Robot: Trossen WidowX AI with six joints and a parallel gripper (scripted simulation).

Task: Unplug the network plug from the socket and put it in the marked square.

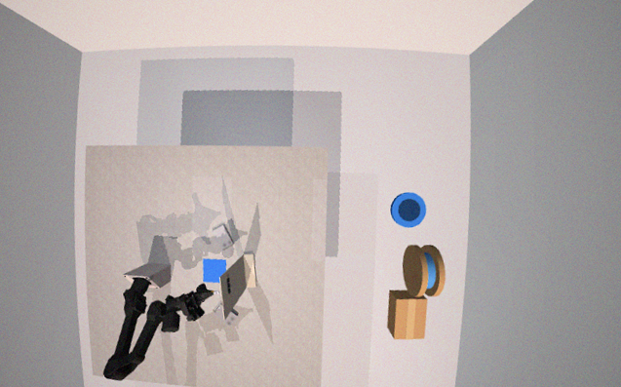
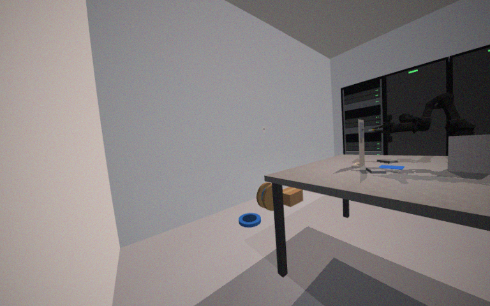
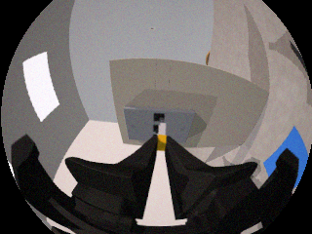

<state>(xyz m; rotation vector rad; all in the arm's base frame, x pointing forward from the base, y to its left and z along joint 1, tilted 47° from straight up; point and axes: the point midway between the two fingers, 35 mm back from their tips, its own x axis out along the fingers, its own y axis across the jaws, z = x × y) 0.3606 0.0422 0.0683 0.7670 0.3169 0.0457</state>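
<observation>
Right now my gripper tip is 26 cm above the blue marked square, 10 cm past it and 1 cm to the right of it. Round my gripper tip: upright panel: 10 cm below, 7 cm ahead, 2 cm to the left; network plug: 1 cm ahead.
</observation>
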